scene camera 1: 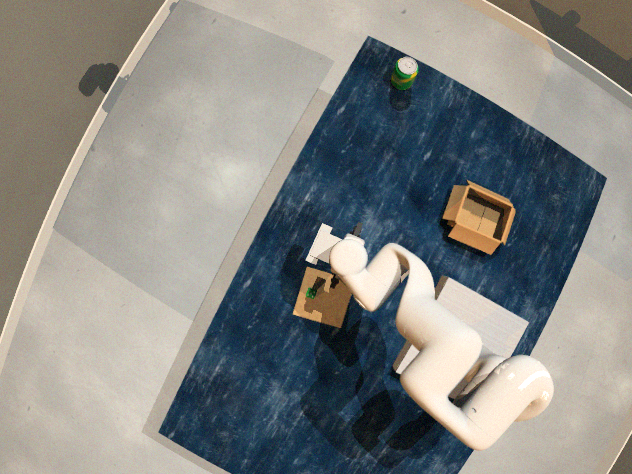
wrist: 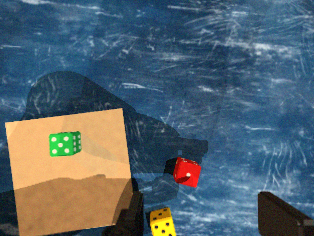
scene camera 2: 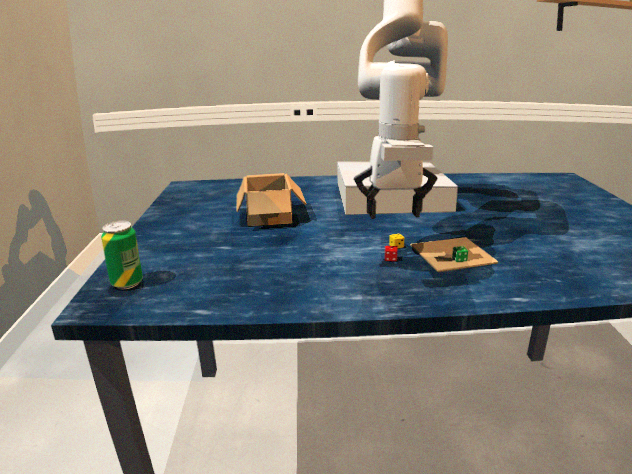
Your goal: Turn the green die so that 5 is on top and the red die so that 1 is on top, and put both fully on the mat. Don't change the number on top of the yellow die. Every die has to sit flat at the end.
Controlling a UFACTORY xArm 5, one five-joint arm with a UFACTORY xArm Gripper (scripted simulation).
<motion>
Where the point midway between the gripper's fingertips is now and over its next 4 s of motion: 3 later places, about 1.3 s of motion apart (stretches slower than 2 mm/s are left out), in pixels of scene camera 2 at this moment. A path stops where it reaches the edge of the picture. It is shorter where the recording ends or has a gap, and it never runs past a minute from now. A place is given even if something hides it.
The gripper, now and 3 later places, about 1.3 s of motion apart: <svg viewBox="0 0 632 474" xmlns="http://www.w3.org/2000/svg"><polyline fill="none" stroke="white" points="394,216 393,228 393,244 392,257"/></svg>
</motion>
